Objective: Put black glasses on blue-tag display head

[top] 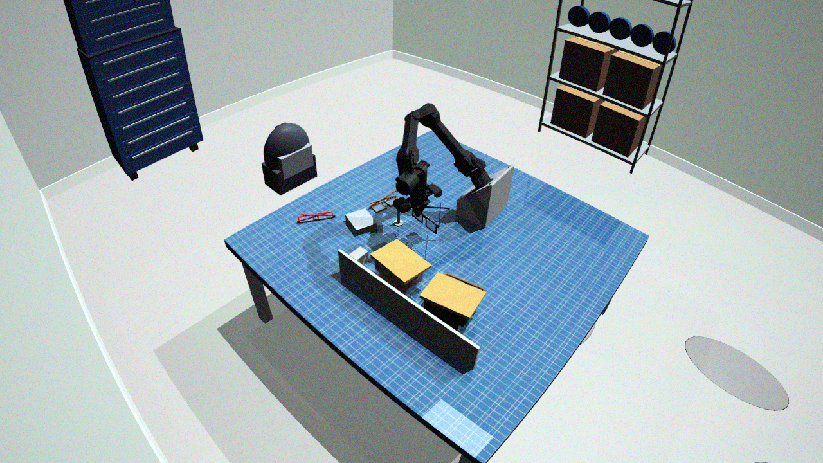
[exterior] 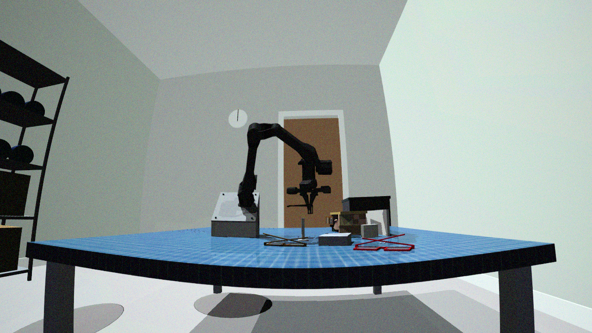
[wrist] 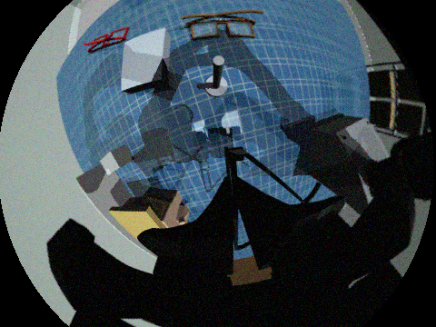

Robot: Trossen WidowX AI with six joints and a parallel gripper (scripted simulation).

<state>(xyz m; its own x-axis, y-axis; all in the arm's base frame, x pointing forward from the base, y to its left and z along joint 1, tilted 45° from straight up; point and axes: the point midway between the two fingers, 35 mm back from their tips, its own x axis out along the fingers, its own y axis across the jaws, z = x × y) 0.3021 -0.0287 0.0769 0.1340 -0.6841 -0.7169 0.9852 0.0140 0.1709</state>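
Right now the black glasses is 4 cm to the left of my gripper tip, 4 cm behind it and 1 cm above it. Also, from my gripper tip: skin-coloured head: 17 cm ahead, 12 cm to the left, 6 cm below; grey block: 22 cm to the right, 10 cm below, 10 cm ahead; post: 12 cm to the right, 9 cm below, 2 cm behind.
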